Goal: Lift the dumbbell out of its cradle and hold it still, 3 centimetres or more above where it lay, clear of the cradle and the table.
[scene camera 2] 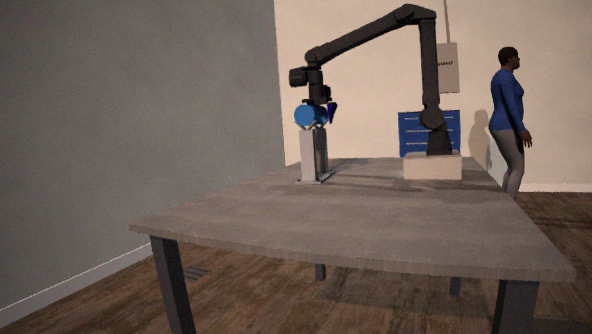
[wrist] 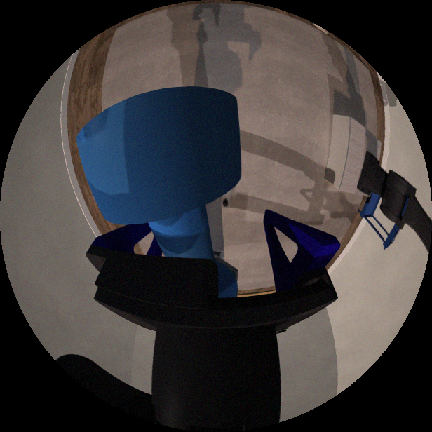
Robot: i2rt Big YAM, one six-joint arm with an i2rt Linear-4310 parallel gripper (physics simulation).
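Where they show: gripper, fingertip midpoint: (scene camera 2: 318, 124); arm's base, origin of the base link: (scene camera 2: 439, 153).
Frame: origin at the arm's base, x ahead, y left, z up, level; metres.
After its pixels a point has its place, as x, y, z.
The blue dumbbell (scene camera 2: 304, 115) {0.437, 0.195, 0.161} (wrist: 170, 150) rests on the upright grey cradle (scene camera 2: 308, 155) {0.434, 0.193, 0.019} (wrist: 215, 230). Its near round head is large in the wrist view, and the handle runs from it down toward the gripper body. My gripper (scene camera 2: 316, 119) {0.435, 0.090, 0.124} (wrist: 215, 214) is open and points down over the dumbbell. In the wrist view the handle lies between the dark blue fingers, closer to the left finger; there is a wide gap to the right finger. The near head hides the left fingertip, and the gripper body hides part of the far head.
The cradle stands on the grey table (scene camera 2: 350, 225) {0.141, 0.574, -0.080}. The arm's base is on a pale block (scene camera 2: 432, 169) {0.020, 0.075, -0.045} (wrist: 345, 152) to the right of the cradle. A blue drawer cabinet (scene camera 2: 409, 135) and a person in blue (scene camera 2: 506, 102) are behind the table.
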